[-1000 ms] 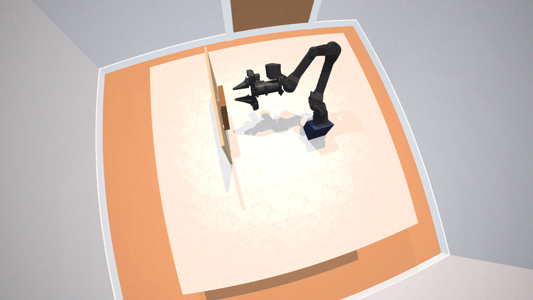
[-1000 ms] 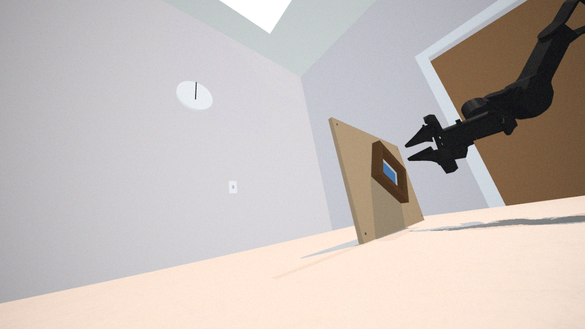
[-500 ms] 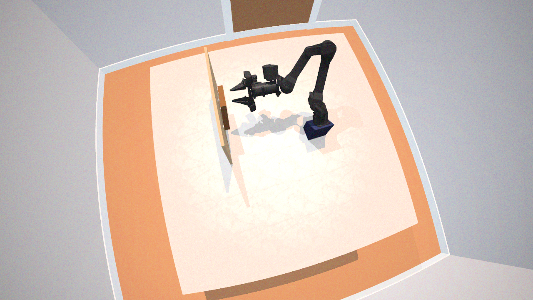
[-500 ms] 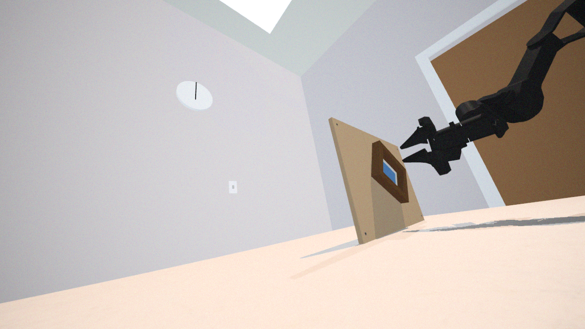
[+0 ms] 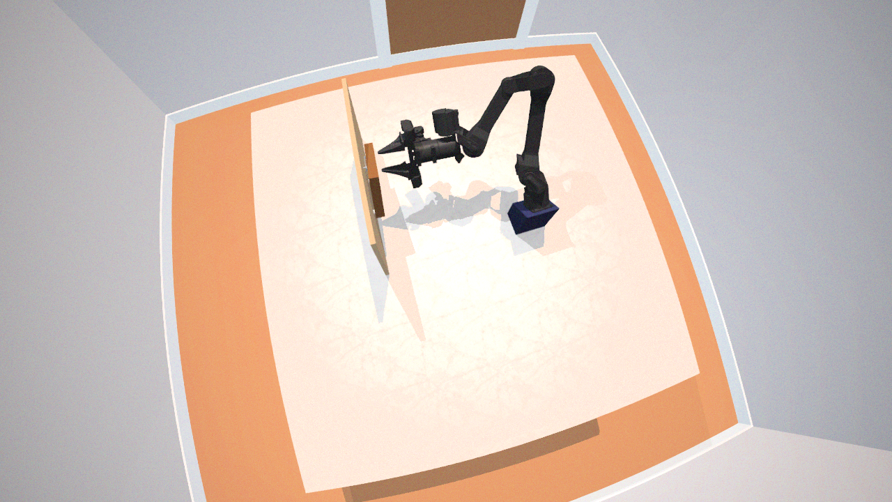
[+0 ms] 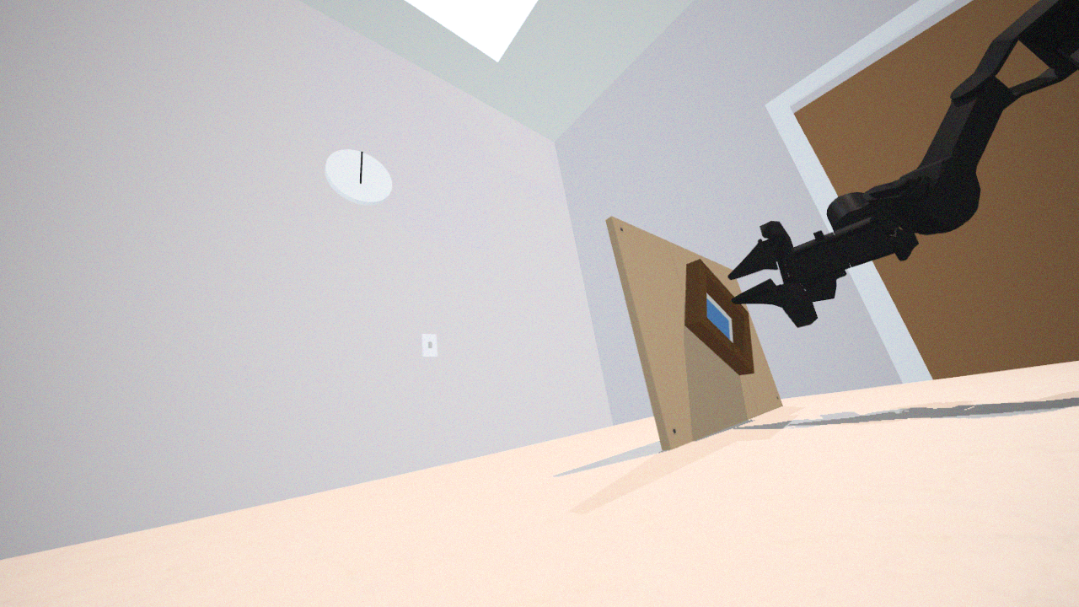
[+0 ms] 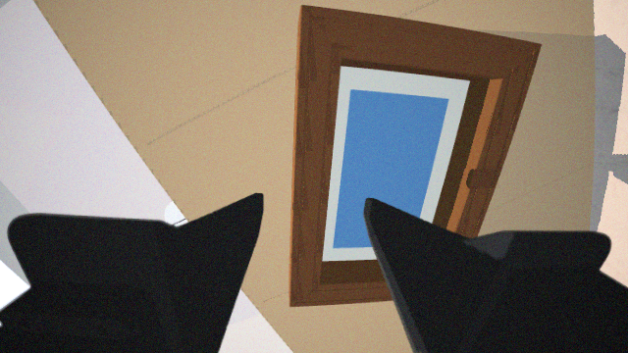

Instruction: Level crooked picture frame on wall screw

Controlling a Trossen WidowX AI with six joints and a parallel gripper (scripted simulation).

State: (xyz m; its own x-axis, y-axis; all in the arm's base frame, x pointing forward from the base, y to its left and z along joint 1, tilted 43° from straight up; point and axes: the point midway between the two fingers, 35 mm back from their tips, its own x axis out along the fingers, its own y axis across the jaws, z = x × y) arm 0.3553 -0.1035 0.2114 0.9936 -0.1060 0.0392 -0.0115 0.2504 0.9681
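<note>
Now: the brown wooden picture frame 3 cm ahead of my gripper tip, 2 cm to the left of it and 5 cm below it. The rest, counted from my gripper tip: tan wall board (4 cm ahead, 1 cm to the left, 6 cm below).
</note>
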